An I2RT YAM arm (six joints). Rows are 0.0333 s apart.
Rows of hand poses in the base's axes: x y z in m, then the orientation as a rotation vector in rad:
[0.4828, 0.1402, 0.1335, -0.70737, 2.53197, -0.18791]
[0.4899, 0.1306, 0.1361, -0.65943, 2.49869, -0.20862]
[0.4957, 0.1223, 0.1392, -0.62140, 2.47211, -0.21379]
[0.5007, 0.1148, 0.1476, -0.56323, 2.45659, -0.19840]
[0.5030, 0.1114, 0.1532, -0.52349, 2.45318, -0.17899]
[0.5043, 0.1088, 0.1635, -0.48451, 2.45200, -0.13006]
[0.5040, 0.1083, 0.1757, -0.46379, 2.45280, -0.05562]
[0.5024, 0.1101, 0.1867, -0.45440, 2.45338, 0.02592]
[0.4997, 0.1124, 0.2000, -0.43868, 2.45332, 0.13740]
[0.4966, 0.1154, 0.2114, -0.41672, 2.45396, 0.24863]
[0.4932, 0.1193, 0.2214, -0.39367, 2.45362, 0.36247]
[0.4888, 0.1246, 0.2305, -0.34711, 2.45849, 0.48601]
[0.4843, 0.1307, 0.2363, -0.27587, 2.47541, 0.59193]
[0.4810, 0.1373, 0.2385, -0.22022, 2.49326, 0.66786]
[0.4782, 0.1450, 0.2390, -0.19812, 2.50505, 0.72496]
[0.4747, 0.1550, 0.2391, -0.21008, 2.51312, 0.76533]
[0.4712, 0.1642, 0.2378, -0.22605, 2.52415, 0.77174]
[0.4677, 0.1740, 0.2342, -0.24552, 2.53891, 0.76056]
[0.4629, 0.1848, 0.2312, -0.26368, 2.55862, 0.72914]
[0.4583, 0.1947, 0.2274, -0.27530, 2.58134, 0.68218]
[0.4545, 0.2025, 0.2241, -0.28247, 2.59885, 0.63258]
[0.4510, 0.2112, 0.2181, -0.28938, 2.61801, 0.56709]
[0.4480, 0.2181, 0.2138, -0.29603, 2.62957, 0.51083]
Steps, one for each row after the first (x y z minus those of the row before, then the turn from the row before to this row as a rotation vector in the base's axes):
[0.0071, -0.0096, 0.0026, 0.00229, -0.04626, -0.02805]
[0.0058, -0.0083, 0.0031, 0.00962, -0.03519, -0.02037]
[0.0050, -0.0075, 0.0084, 0.02811, -0.02676, -0.03259]
[0.0023, -0.0034, 0.0056, 0.02478, -0.00991, -0.02206]
[0.0013, -0.0026, 0.0103, 0.04542, -0.00389, -0.01517]
[-0.0003, -0.0005, 0.0122, 0.05846, 0.00540, 0.00324]
[-0.0016, 0.0018, 0.0110, 0.06025, 0.00968, 0.01294]
[-0.0027, 0.0023, 0.0133, 0.08269, 0.01531, 0.01578]
[-0.0031, 0.0030, 0.0114, 0.08324, 0.01918, 0.01139]
[-0.0034, 0.0039, 0.0100, 0.08456, 0.02254, 0.01166]
[-0.0044, 0.0053, 0.0091, 0.09468, 0.03385, -0.00222]
[-0.0045, 0.0061, 0.0058, 0.08403, 0.04664, -0.02273]
[-0.0033, 0.0066, 0.0022, 0.05860, 0.04195, -0.01796]
[-0.0028, 0.0077, 0.0005, 0.03965, 0.02896, 0.00076]
[-0.0035, 0.0100, 0.0001, 0.02233, 0.01693, 0.01992]
[-0.0035, 0.0092, -0.0013, -0.00176, 0.00976, 0.01460]
[-0.0035, 0.0098, -0.0036, -0.01493, 0.00779, 0.01326]
[-0.0048, 0.0108, -0.0030, -0.02921, 0.00700, 0.00831]
[-0.0046, 0.0099, -0.0038, -0.03893, 0.00675, 0.00077]
[-0.0038, 0.0078, -0.0033, -0.03846, 0.00241, -0.00339]
[-0.0035, 0.0087, -0.0060, -0.04936, 0.00092, -0.00640]
[-0.0030, 0.0069, -0.0043, -0.04143, -0.00280, -0.00522]

